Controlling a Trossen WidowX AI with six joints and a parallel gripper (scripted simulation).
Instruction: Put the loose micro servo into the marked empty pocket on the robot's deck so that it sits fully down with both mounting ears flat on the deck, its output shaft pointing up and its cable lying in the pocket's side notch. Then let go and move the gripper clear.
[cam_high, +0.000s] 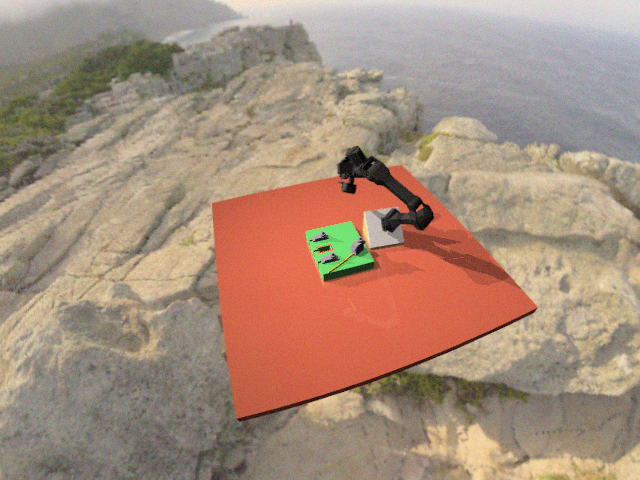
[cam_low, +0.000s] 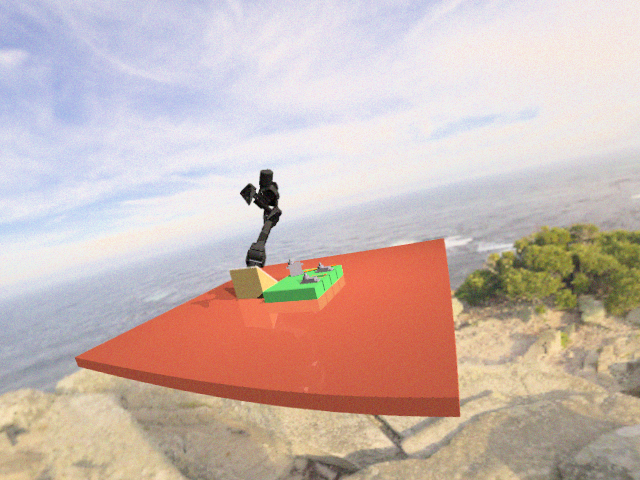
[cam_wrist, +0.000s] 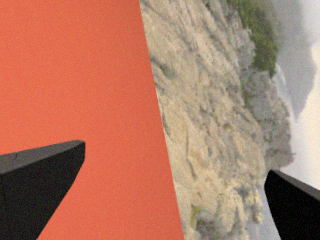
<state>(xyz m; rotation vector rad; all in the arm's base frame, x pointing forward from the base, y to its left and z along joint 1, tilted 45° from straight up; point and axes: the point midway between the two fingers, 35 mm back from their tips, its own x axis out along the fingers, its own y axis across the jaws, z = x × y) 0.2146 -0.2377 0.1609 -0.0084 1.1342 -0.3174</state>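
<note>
My gripper tip is now 340 mm above the green deck and 130 mm to the right of it.
</note>
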